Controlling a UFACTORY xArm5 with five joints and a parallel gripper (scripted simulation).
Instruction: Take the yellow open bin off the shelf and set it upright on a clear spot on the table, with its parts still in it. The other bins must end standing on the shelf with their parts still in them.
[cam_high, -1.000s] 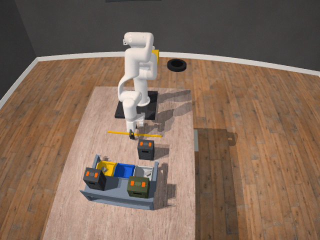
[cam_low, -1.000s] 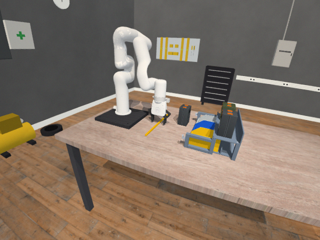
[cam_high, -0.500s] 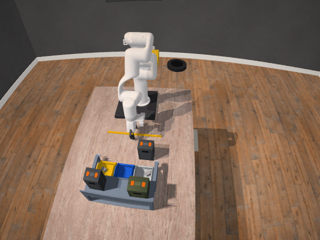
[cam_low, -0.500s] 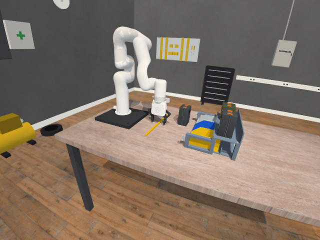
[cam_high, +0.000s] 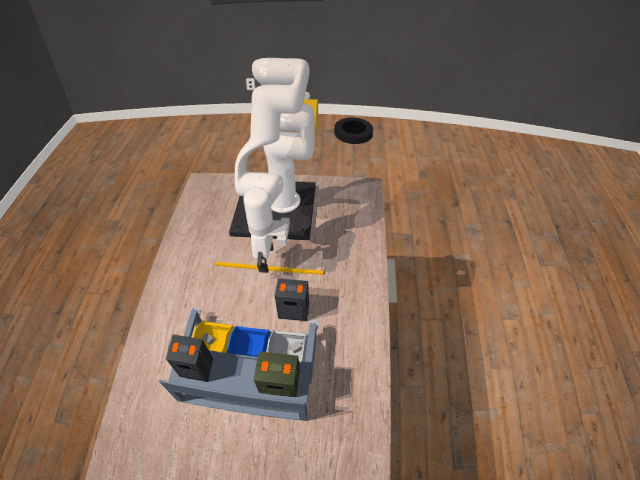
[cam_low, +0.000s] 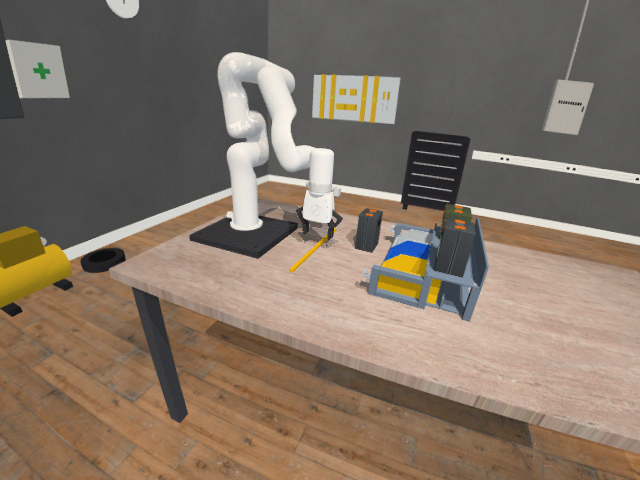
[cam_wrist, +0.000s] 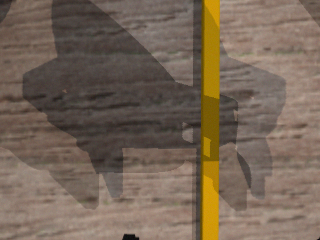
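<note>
Right now my hand is 5 cm above the thin yellow rod. From my hand the other things lie so: yellow open bin: 33 cm ahead, 13 cm to the right, 1 cm below; grey part: 29 cm ahead, 15 cm to the right, 4 cm below; blue bin: 34 cm ahead, 2 cm to the right, 1 cm below.
</note>
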